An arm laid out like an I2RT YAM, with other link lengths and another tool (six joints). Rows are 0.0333 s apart.
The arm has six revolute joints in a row. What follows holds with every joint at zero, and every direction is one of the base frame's. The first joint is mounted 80.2 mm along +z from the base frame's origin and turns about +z. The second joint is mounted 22.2 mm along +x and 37.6 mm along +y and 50.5 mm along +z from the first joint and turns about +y. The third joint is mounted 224.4 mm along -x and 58.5 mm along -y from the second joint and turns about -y. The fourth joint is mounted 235.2 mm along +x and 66 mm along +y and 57.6 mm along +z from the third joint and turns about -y. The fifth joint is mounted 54 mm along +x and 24.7 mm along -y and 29.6 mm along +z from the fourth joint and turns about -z. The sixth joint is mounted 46.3 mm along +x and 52.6 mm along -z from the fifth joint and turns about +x. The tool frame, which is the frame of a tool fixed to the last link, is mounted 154 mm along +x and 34 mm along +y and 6 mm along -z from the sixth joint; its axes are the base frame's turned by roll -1.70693, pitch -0.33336 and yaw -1.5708 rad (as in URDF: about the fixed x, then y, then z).
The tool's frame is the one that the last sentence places.
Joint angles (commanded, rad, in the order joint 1, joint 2, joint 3, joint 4, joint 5, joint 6), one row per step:
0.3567 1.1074 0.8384 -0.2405 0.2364 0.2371
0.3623 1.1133 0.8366 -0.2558 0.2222 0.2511
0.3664 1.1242 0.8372 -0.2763 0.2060 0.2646
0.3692 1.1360 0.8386 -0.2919 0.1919 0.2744
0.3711 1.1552 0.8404 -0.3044 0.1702 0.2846
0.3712 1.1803 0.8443 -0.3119 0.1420 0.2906
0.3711 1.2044 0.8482 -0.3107 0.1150 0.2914
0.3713 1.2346 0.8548 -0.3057 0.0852 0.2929
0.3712 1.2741 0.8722 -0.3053 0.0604 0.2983
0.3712 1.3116 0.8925 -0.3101 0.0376 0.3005
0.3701 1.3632 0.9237 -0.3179 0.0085 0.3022
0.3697 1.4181 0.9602 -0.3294 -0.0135 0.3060
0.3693 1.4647 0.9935 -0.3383 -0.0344 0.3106
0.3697 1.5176 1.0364 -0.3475 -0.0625 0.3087
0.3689 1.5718 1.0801 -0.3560 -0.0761 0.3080
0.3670 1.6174 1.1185 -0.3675 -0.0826 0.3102
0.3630 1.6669 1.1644 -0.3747 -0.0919 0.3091
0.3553 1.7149 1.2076 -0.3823 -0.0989 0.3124
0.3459 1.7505 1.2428 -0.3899 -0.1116 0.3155
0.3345 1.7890 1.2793 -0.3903 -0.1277 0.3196
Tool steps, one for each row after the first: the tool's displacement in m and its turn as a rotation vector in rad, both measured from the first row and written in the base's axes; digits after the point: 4 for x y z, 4 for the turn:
-0.0035 0.0040 -0.0058 0.0107 0.0252 0.0111
-0.0073 0.0077 -0.0134 0.0192 0.0583 0.0221
-0.0102 0.0107 -0.0198 0.0253 0.0865 0.0314
-0.0130 0.0151 -0.0280 0.0342 0.1201 0.0454
-0.0151 0.0204 -0.0363 0.0438 0.1539 0.0648
-0.0160 0.0259 -0.0427 0.0521 0.1779 0.0857
-0.0163 0.0323 -0.0492 0.0629 0.2023 0.1086
-0.0149 0.0382 -0.0553 0.0737 0.2294 0.1243
-0.0137 0.0436 -0.0606 0.0811 0.2559 0.1399
-0.0115 0.0503 -0.0671 0.0904 0.2899 0.1589
-0.0083 0.0560 -0.0737 0.0974 0.3244 0.1710
-0.0052 0.0615 -0.0784 0.1068 0.3515 0.1820
-0.0011 0.0693 -0.0820 0.1164 0.3764 0.2035
0.0049 0.0741 -0.0866 0.1191 0.3978 0.2116
0.0103 0.0767 -0.0911 0.1203 0.4178 0.2110
0.0183 0.0800 -0.0940 0.1232 0.4300 0.2136
0.0267 0.0810 -0.0978 0.1285 0.4437 0.2077
0.0334 0.0818 -0.0997 0.1387 0.4545 0.2051
0.0419 0.0828 -0.1014 0.1536 0.4606 0.2032

